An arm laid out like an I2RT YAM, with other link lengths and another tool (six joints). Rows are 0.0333 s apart.
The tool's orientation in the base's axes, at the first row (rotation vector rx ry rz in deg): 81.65, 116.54, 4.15
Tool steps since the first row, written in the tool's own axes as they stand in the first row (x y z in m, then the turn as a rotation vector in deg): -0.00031, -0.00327, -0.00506, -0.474, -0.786, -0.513; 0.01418, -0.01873, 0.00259, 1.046, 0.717, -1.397; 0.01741, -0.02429, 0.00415, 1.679, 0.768, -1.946; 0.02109, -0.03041, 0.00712, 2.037, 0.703, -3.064; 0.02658, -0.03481, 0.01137, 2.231, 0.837, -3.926
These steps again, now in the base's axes. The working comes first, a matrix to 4 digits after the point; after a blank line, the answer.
The tool's axes in the first row as the columns of a matrix, in the base's axes (used below as rounded here):
-0.2024, 0.8235, 0.5299
0.8591, 0.4090, -0.3075
-0.4700, 0.3931, -0.7903

-0.00531, -0.00005, 0.00286, -0.823, -0.571, 0.319; -0.01692, 0.00373, -0.01607, -0.362, 1.621, 0.894; -0.02133, 0.00375, -0.02101, -0.739, 2.355, 1.051; -0.02554, 0.00349, -0.02749, -1.457, 2.980, 1.740; -0.02802, 0.00510, -0.03516, -1.843, 3.466, 2.383
